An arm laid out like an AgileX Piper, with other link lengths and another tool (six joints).
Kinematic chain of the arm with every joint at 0, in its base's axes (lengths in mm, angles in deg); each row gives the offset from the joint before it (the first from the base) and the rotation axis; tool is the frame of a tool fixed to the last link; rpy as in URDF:
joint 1: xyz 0 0 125.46 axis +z
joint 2: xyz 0 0 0 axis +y
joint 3: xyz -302.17 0 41.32 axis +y
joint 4: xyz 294.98 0 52.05 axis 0.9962 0 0.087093
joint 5: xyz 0 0 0 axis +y
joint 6: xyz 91.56 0 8 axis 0.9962 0 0.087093
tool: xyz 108.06 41 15.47 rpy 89.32 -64.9 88.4
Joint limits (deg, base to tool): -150..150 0..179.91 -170..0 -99.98..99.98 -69.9..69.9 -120..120
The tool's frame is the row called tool.
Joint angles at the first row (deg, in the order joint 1, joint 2, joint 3, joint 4, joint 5, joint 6):
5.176, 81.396, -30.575, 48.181, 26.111, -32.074
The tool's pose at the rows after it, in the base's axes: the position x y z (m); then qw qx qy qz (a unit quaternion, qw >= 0):
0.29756 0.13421 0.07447 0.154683 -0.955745 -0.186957 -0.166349
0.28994 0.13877 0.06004 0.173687 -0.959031 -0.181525 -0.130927
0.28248 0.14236 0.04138 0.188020 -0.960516 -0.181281 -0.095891
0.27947 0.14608 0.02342 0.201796 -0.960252 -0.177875 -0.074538
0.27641 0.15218 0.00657 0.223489 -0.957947 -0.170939 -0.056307
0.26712 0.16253 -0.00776 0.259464 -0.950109 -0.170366 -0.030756
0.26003 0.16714 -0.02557 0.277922 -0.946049 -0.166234 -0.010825
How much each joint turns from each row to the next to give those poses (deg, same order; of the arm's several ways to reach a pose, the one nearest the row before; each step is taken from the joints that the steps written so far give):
-0.001, 1.555, 0.000, 0.622, 1.790, -0.001
0.002, 3.019, -0.001, 0.971, 2.007, -0.062
0.000, 4.038, 0.000, 1.570, 1.165, -1.763
-0.001, 4.391, 0.000, 4.193, -0.054, -4.261
0.000, 4.700, 0.001, 6.207, 0.513, -5.821
0.001, 4.966, -0.001, 5.915, 2.844, -6.193
0.000, 4.949, 0.000, 4.688, 1.007, -5.254

